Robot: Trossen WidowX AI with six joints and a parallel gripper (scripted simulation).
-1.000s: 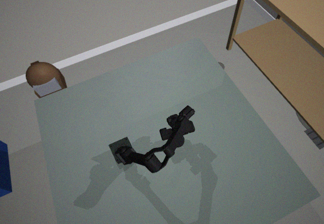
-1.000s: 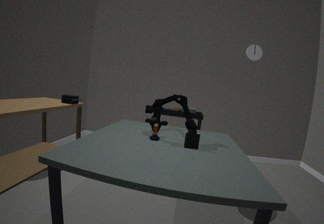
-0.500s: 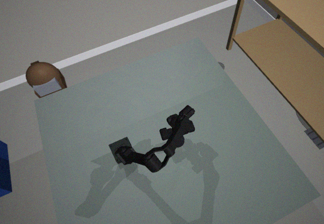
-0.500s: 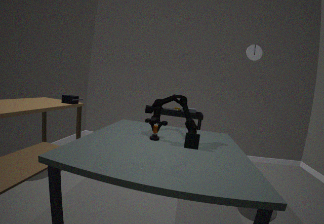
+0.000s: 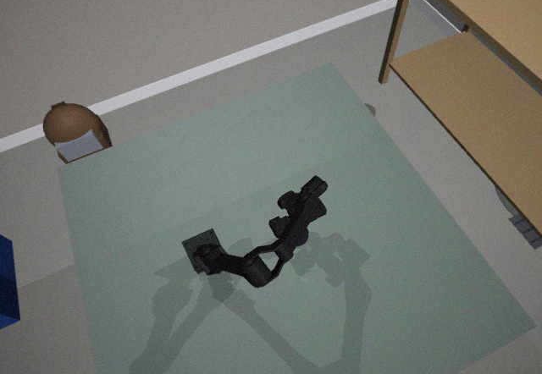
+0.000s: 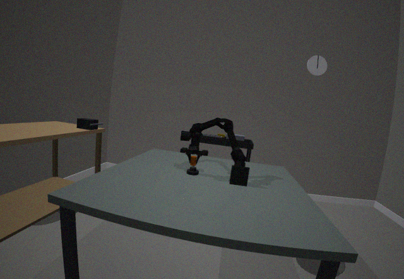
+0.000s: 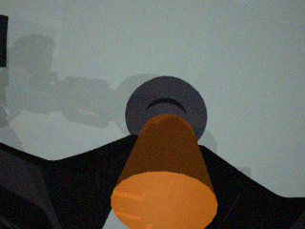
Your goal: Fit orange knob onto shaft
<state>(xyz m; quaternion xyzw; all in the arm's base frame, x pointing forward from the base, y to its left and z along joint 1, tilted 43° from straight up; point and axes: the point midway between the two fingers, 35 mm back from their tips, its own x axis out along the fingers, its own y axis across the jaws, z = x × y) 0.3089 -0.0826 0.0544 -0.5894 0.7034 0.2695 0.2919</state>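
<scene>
Right now the orange knob is 3 cm above my gripper tip. The rest, counted from my gripper tip: dark round pedestal: 4 cm below.
</scene>
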